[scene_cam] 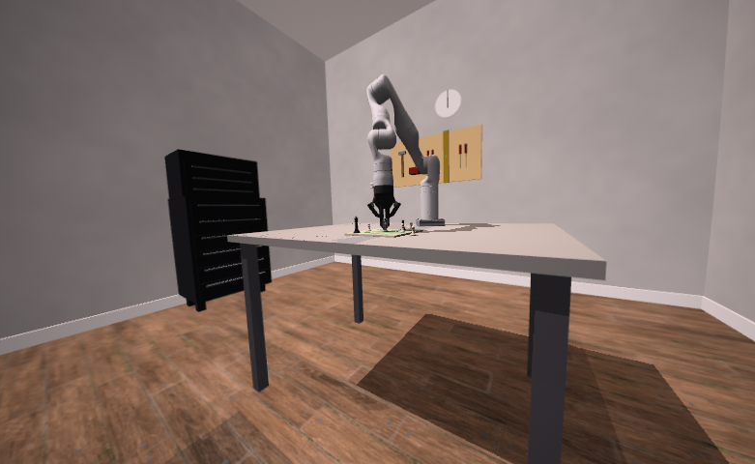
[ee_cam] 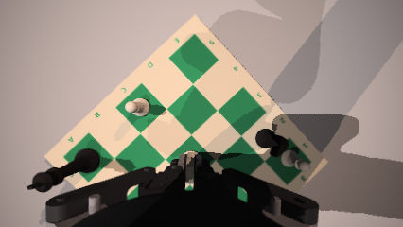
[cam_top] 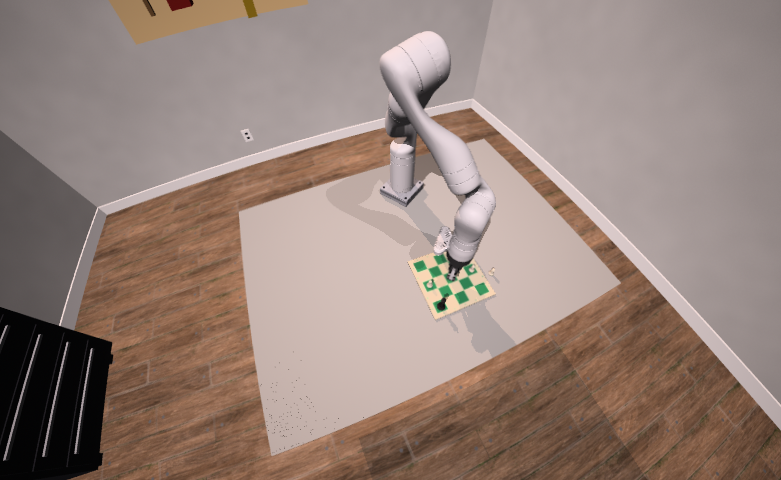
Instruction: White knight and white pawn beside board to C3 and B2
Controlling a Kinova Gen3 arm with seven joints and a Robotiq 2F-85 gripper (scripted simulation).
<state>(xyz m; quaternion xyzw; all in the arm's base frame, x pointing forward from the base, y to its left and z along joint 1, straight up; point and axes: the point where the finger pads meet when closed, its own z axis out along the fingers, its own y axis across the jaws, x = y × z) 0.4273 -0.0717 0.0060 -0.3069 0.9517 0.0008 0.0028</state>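
Now: the tall cream piece 20 mm below my hand. From my hand the other things lie so: cream chessboard: 30 mm below.
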